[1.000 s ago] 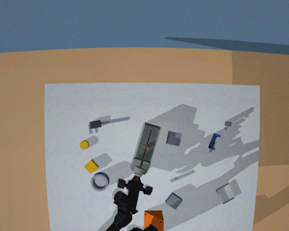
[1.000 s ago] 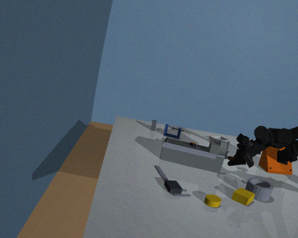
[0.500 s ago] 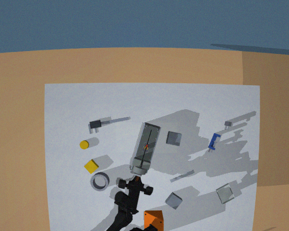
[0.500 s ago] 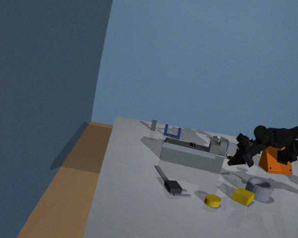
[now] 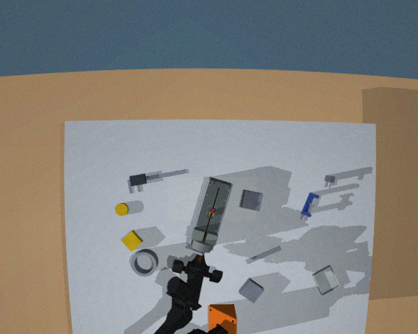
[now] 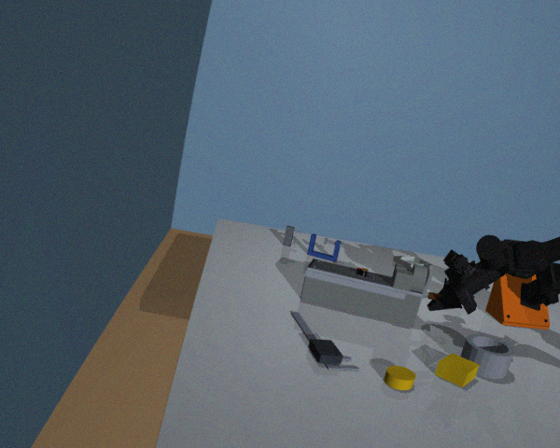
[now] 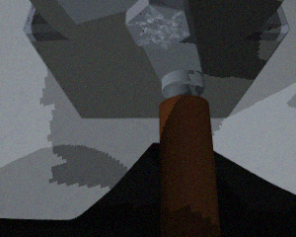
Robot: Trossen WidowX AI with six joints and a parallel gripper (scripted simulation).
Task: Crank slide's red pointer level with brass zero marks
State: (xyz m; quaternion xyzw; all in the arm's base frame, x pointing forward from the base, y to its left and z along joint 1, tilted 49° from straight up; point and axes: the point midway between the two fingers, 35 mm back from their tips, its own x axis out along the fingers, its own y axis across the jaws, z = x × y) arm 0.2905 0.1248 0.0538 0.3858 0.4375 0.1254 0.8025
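Right now my gripper tip is 180 mm short of the red pointer, 50 mm below it and 20 mm to the left of it. Round my gripper tip: flat grey bar: 250 mm to the right, 30 mm below, 10 mm ahead; then brown crank handle: 30 mm above, 20 mm behind; then yellow block: 280 mm to the left, 20 mm below.
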